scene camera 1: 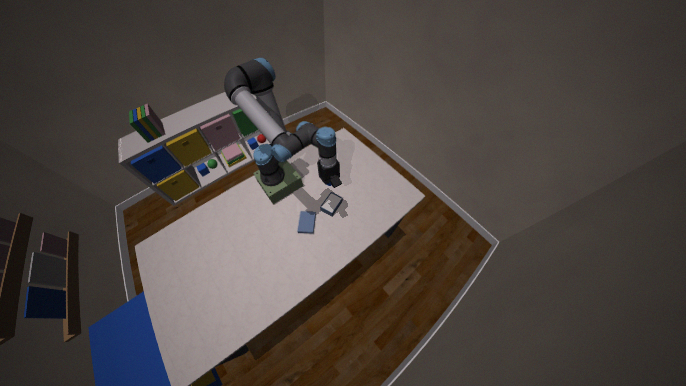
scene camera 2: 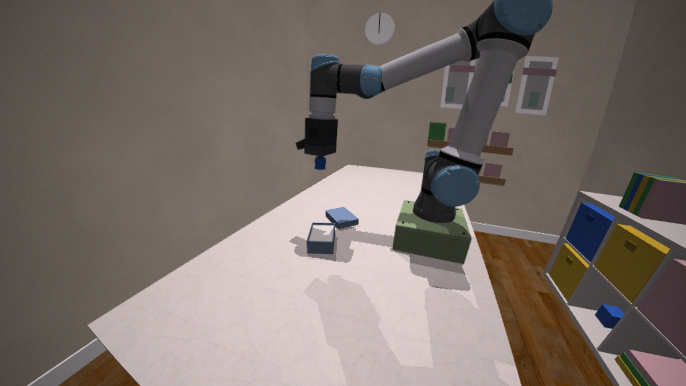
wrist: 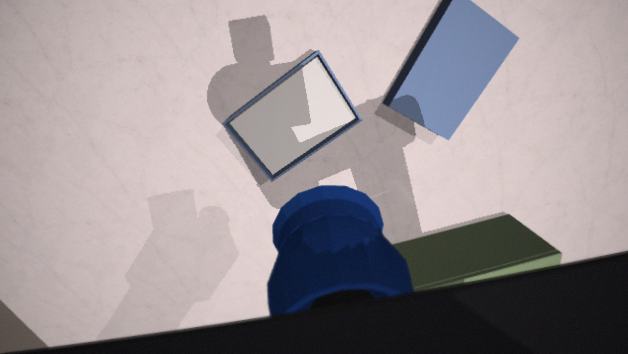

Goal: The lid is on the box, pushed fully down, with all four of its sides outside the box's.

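Pixels of known places: hand at its tool point: (scene camera 1: 329,183) (scene camera 2: 320,168) (wrist: 328,234); arm's base at its link origin: (scene camera 1: 272,176) (scene camera 2: 433,213).
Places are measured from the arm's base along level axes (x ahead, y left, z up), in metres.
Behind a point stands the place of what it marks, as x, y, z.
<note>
The dark blue open-topped box (scene camera 1: 327,212) @(0.372, 0.180, -0.071) (scene camera 2: 320,246) @(0.305, 0.287, -0.067) (wrist: 316,149) @(0.300, 0.212, -0.049) stands upright on the table, its pale inside showing. The lighter blue lid (scene camera 1: 306,222) @(0.362, 0.042, -0.070) (scene camera 2: 342,216) @(0.344, 0.061, -0.070) (wrist: 452,70) @(0.360, 0.047, -0.070) lies on the table beside the box, apart from it, with its plain flat face up. In the wrist view it is at the upper right. My gripper, a blue suction cup (scene camera 1: 328,183) (scene camera 2: 320,163) (wrist: 328,200), is high above the table and points down. It touches neither box nor lid and holds nothing. In scene camera 1 it is beyond the box, on the side away from the lid.
The arm's green base block (scene camera 1: 280,187) @(0.105, 0.008, 0.000) (scene camera 2: 430,242) @(-0.011, 0.141, -0.040) (wrist: 480,245) @(0.120, 0.001, -0.048) stands on the white table (scene camera 1: 225,280) @(0.420, -0.498, -0.096) (scene camera 2: 225,300) @(0.405, 0.573, -0.096) (wrist: 75,100) @(0.392, 0.482, -0.096) near the box and lid. A cube shelf (scene camera 1: 175,125) (scene camera 2: 645,215) with coloured bins stands on the floor beside the table. Arm shadows fall around the box.
</note>
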